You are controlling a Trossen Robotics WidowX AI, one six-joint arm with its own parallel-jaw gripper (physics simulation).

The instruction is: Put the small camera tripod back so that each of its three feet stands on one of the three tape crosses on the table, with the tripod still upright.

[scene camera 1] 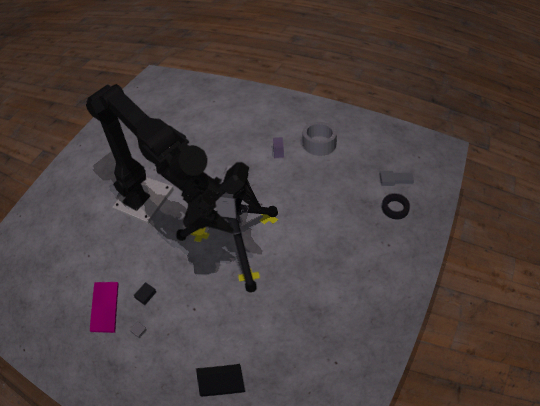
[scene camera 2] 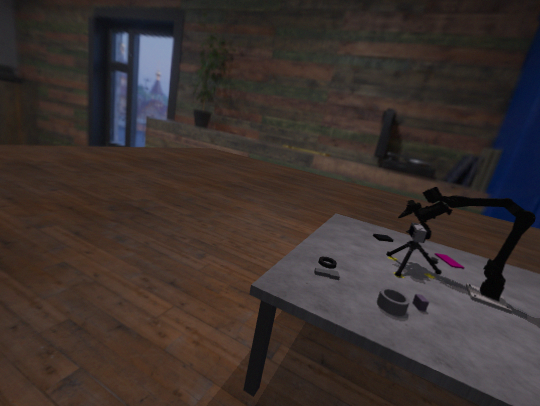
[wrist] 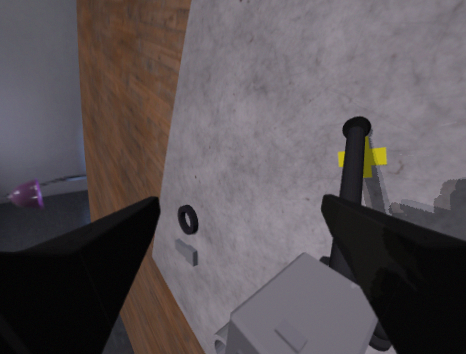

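Seen in the pictures: gripper, fingertip midpoint: (scene camera 1: pixel 246 220) (scene camera 2: pixel 402 225) (wrist: pixel 241 203); arm's base at its link origin: (scene camera 1: pixel 136 199) (scene camera 2: pixel 489 295).
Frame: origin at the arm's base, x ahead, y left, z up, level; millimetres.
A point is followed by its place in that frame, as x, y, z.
The black tripod (scene camera 1: pixel 243 252) {400, -22, 63} (scene camera 2: pixel 406 261) {342, 116, 52} (wrist: pixel 353 167) {405, -35, 49} stands upright with a light grey block-like head (scene camera 1: pixel 227 206) {366, -12, 189} (scene camera 2: pixel 418 233) {334, 87, 190} (wrist: pixel 305 305) {365, -12, 186}. In scene camera 1, its front foot shows just past the front yellow cross (scene camera 1: pixel 255 275) {426, -22, -12} (wrist: pixel 378 156) {401, -45, -12}. Its left foot shows left of the left cross (scene camera 1: pixel 200 235) {237, 6, -12}. Its right foot shows at the upper edge of the right cross (scene camera 1: pixel 269 219) {359, 141, -13}. Exact foot contact is hard to tell. My gripper (scene camera 1: pixel 219 198) (scene camera 2: pixel 413 223) (wrist: pixel 241 203) {418, -18, 181} is open and empty, with its fingers spread close to the head; the right finger overlaps the head in the wrist view.
A grey cup (scene camera 1: pixel 319 148) {352, 415, 15} (scene camera 2: pixel 387 305) {338, 509, 13} and purple block (scene camera 1: pixel 278 148) {257, 347, 24} (scene camera 2: pixel 421 302) {242, 390, 20} stand behind. A black ring (scene camera 1: pixel 395 216) {646, 307, -2} and grey piece (scene camera 1: pixel 400 178) {605, 443, 2} (wrist: pixel 186 252) {582, 431, 2} lie right. A magenta slab (scene camera 1: pixel 104 307) {166, -325, -5}, dark block (scene camera 1: pixel 145 293) {236, -224, 2}, small grey cube (scene camera 1: pixel 138 329) {286, -317, -1} and black slab (scene camera 1: pixel 220 380) {527, -311, 2} lie in front.
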